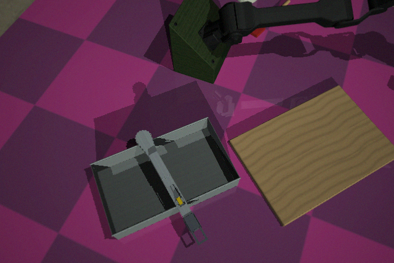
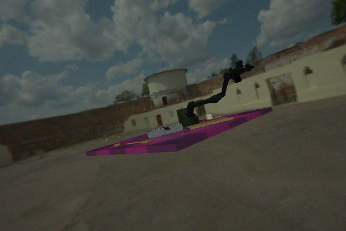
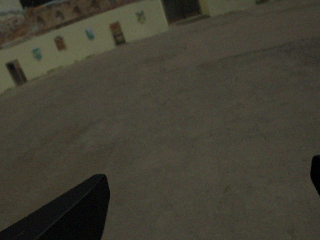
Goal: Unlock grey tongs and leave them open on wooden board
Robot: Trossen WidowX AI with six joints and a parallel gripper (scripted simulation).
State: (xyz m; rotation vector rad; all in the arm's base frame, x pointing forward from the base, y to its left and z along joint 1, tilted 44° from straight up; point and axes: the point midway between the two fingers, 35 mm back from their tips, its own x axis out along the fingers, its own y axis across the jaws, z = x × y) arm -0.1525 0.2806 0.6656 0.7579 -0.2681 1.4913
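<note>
The yellow lock piece lies 60 cm ahead of my gripper tip, 56 cm to the right of it and 31 cm below it. From my gripper tip the other things lie so: roasting tin 63 cm to the right, 55 cm ahead, 35 cm below; wooden board 37 cm below, 33 cm to the right, 31 cm ahead.
</note>
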